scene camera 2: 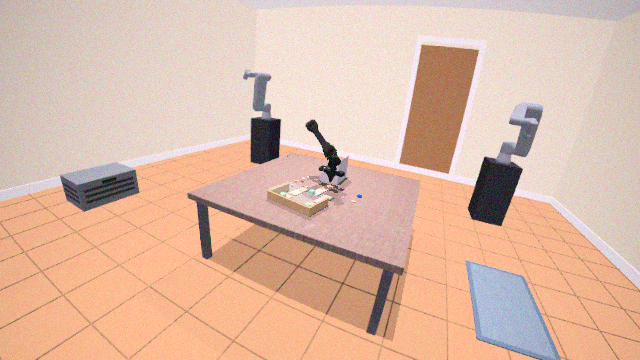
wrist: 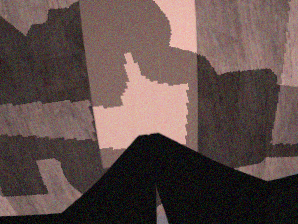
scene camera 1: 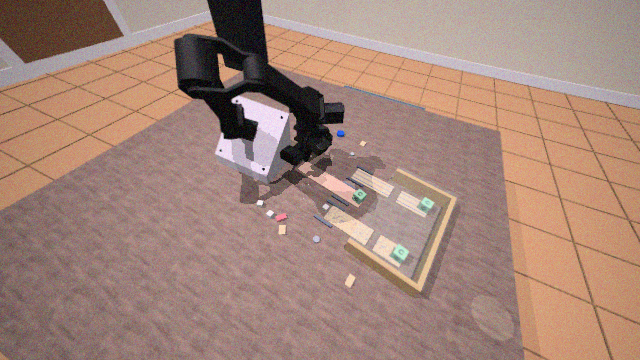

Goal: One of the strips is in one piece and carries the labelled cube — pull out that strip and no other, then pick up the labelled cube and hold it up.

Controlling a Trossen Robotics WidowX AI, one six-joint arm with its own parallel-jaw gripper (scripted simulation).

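Note:
My gripper (scene camera 1: 306,161) (wrist: 149,144): shut, holding nothing.

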